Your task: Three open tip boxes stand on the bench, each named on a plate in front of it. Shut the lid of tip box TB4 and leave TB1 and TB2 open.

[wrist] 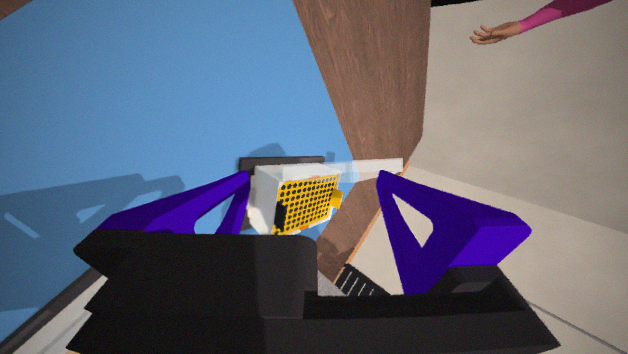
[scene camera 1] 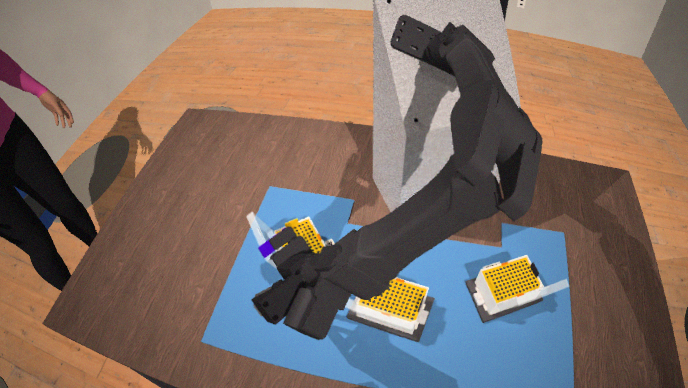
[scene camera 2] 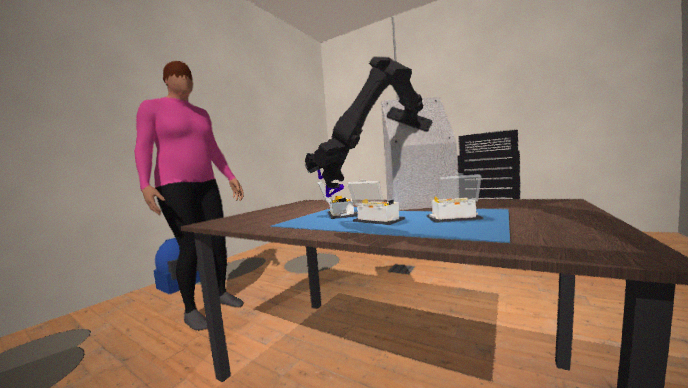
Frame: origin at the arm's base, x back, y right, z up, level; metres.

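Seen in the pictures: gripper, fingertip midpoint: (wrist: 313,177) (scene camera 2: 324,187); arm's base at its link origin: (scene camera 1: 439,50) (scene camera 2: 409,119).
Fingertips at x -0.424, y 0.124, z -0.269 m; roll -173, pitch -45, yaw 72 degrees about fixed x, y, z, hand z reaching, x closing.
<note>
Offsets run from my fingertips to a thing's top centre. "spot": to the spot under its first point. Level surfaces: height alone.
The left tip box, TB4 @(dz -0.051, dx +0.105, dy +0.026 m) (scene camera 1: 308,235) (scene camera 2: 342,208) (wrist: 306,202), holds a yellow tip rack. Its clear lid @(spot: dz +0.019, dx +0.048, dy +0.086 m) (scene camera 1: 256,228) (wrist: 377,169) stands open, tilted outward on the left in scene camera 1. My gripper (scene camera 1: 268,248) (scene camera 2: 328,186) (wrist: 313,177) is open and empty, above the box near the lid; the lid's outer end shows near the right finger in the wrist view. Contact cannot be told. The middle box @(dz -0.059, dx +0.092, dy -0.196 m) (scene camera 1: 397,300) (scene camera 2: 378,212) and the right box @(dz -0.059, dx +0.232, dy -0.401 m) (scene camera 1: 512,280) (scene camera 2: 453,209) have raised lids. Their name plates are not readable, and the arm covers part of the middle box.
The boxes stand on a blue mat @(dz -0.125 m) (scene camera 1: 480,350) (scene camera 2: 492,225) on the brown table @(dz -0.128 m) (scene camera 1: 165,200) (scene camera 2: 575,235). My arm reaches across from a grey pedestal (scene camera 1: 387,115) (scene camera 2: 425,155). A person in pink (scene camera 1: 20,85) (scene camera 2: 177,135) stands beyond the table's left side.
</note>
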